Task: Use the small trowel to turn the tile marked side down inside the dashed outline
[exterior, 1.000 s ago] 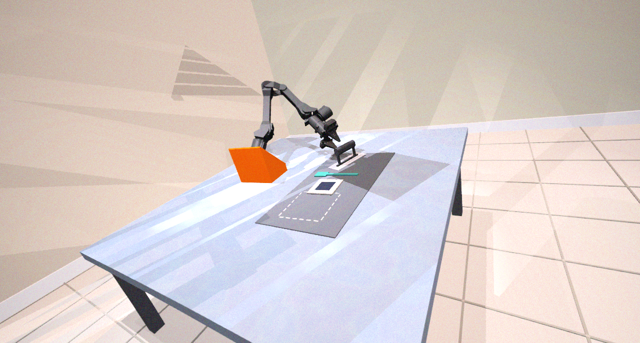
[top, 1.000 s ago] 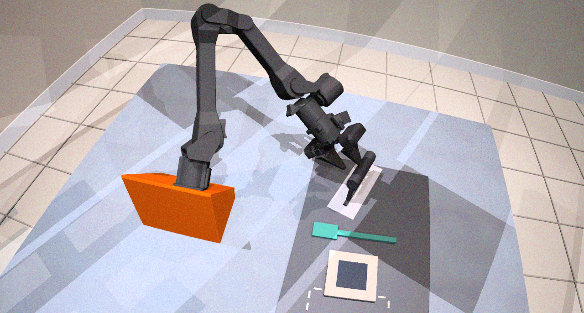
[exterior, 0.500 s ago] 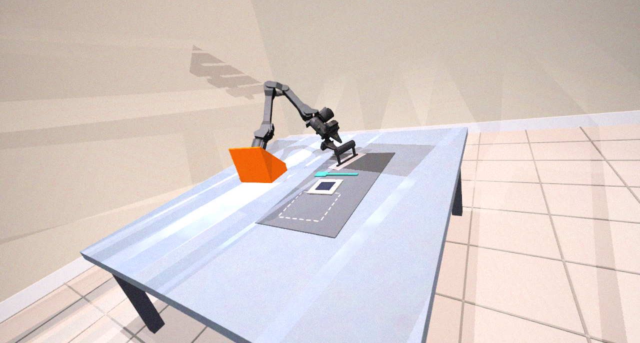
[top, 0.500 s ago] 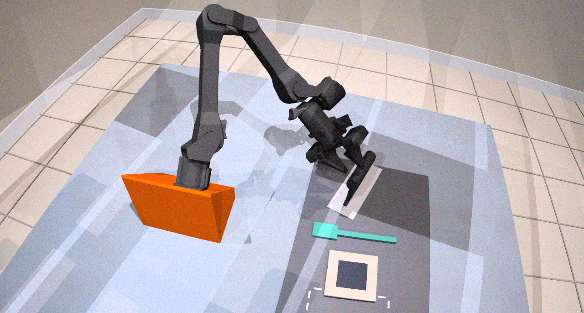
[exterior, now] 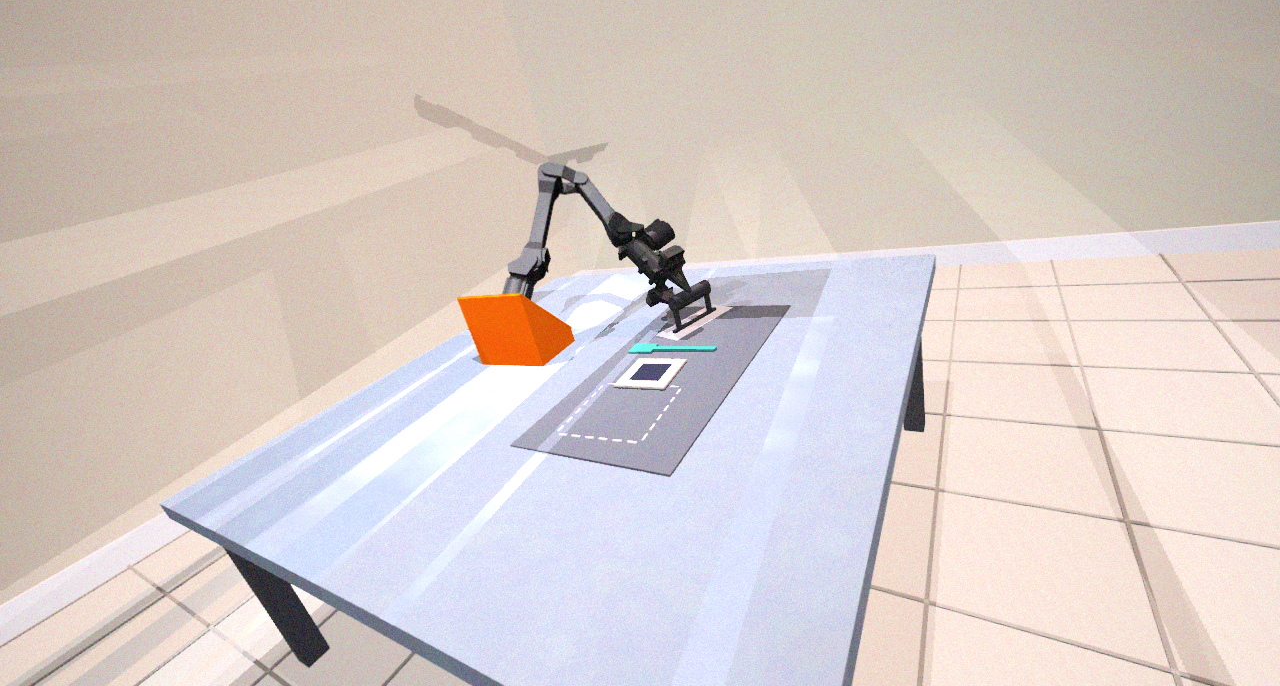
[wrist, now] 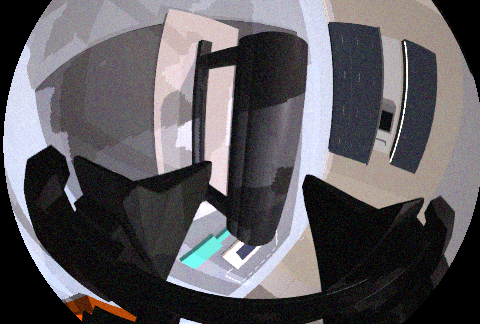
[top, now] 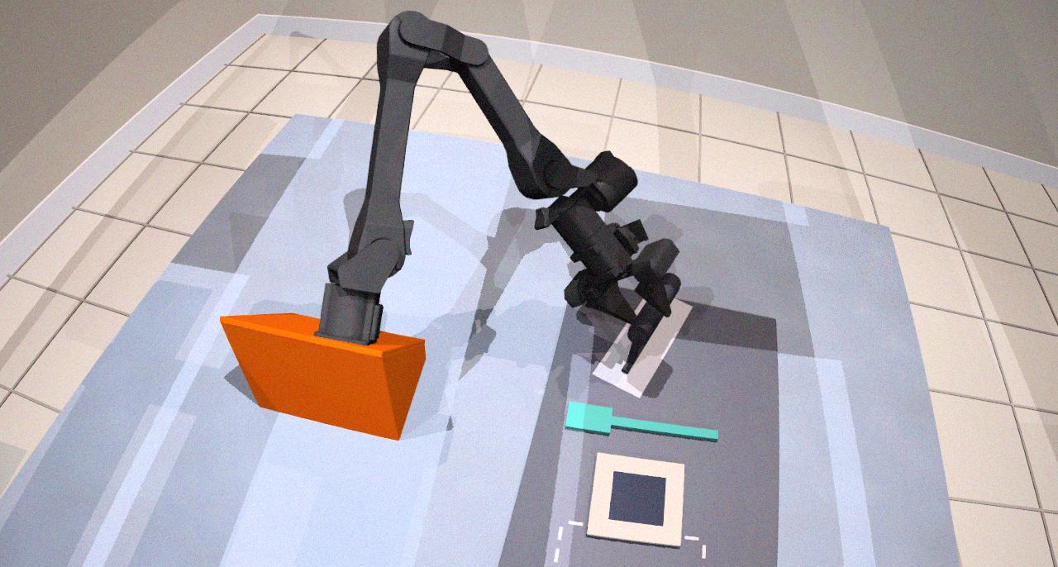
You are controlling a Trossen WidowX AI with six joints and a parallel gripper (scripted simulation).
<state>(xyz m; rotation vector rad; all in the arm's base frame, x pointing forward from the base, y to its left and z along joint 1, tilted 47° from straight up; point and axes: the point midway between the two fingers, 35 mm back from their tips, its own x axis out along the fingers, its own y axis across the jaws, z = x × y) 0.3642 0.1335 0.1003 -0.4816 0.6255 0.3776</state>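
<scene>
My gripper tip is now 3 cm past the teal trowel, 13 cm to the left of it and 6 cm above it. The rest, counted from my gripper tip: tile 1 cm behind, 25 cm to the right, 6 cm below; dark mat 1 cm ahead, 21 cm to the right, 9 cm below.
</scene>
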